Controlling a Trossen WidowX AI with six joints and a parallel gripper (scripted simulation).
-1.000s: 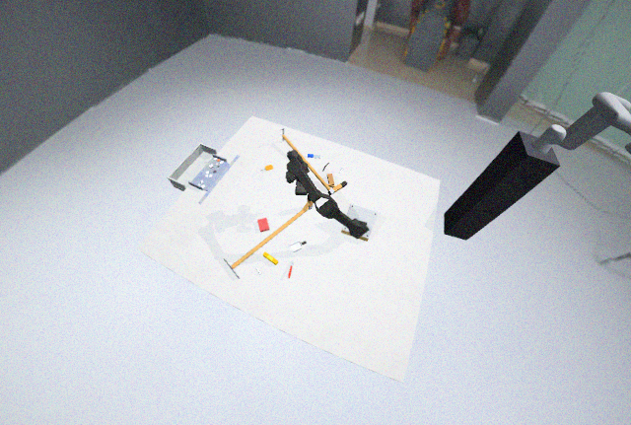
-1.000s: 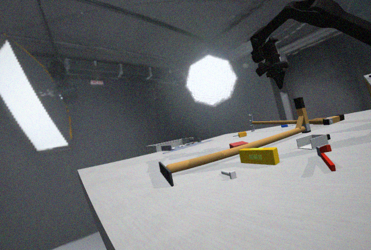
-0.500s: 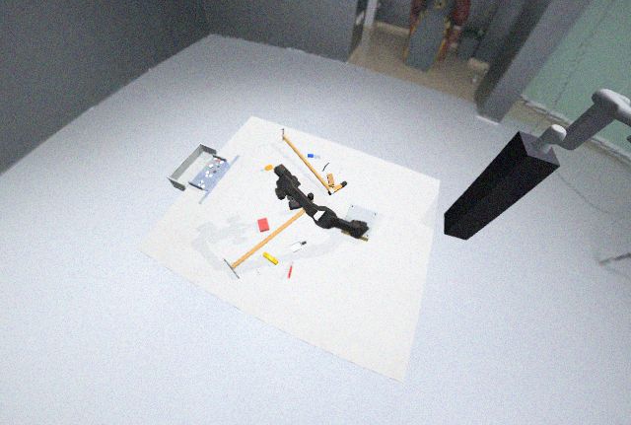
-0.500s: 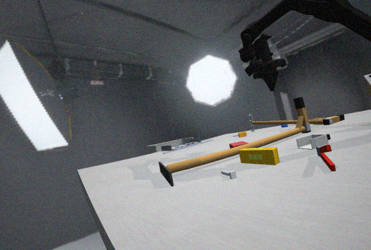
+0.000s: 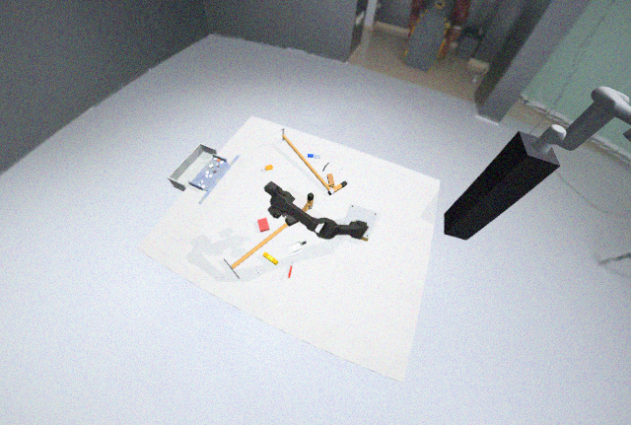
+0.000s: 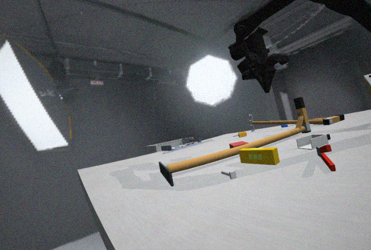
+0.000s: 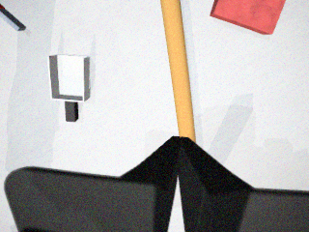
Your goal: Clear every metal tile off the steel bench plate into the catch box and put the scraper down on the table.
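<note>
Now: gripper tip 50 mm short of the long scraper, 60 mm to the right of it and 110 mm above it. From my gripper tip the other things lie so: metal bracket 110 mm behind, 70 mm to the left, 170 mm below; then yellow block 20 mm ahead, 200 mm to the left, 150 mm below; then red block 130 mm ahead, 20 mm to the left, 160 mm below.
</note>
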